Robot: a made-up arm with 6 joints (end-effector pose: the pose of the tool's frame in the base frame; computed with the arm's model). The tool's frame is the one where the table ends. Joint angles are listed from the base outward.
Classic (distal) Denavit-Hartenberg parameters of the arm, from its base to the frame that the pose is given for. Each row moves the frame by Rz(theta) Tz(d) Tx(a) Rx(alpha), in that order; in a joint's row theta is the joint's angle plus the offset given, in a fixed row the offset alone. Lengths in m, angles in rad.
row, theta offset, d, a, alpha
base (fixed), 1.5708, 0, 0.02, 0
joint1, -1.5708, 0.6, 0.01, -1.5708
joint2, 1.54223, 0, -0.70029, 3.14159
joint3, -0.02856, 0.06, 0, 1.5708
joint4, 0, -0.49, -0.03, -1.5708
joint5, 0, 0.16, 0.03, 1.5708
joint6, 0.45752, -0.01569, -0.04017, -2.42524
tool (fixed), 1.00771, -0.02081, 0, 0
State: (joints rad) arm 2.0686 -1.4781 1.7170 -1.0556 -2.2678 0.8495
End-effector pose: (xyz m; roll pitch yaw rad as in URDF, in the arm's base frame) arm 0.6952 -0.9193 0.6972 -0.8371 -0.3304 1.8304
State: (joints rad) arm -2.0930 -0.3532 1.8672 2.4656 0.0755 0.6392
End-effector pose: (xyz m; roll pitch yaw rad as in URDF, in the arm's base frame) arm 0.3321 0.5249 1.5998 0.7177 -0.0582 1.3924
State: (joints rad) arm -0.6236 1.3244 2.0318 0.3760 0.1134 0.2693
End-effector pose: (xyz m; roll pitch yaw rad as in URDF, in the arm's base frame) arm 0.7267 -0.7082 1.1584 0.2480 0.1490 -0.7899
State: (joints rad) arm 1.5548 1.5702 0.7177 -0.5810 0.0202 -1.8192
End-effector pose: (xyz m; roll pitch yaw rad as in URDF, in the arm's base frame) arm 0.2515 0.9811 0.1923 -2.9319 -0.1149 1.8191
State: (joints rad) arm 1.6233 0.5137 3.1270 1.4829 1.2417 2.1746
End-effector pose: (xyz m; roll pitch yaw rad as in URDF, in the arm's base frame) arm 0.0781 -0.1983 1.3691 0.9431 0.8185 -2.3425
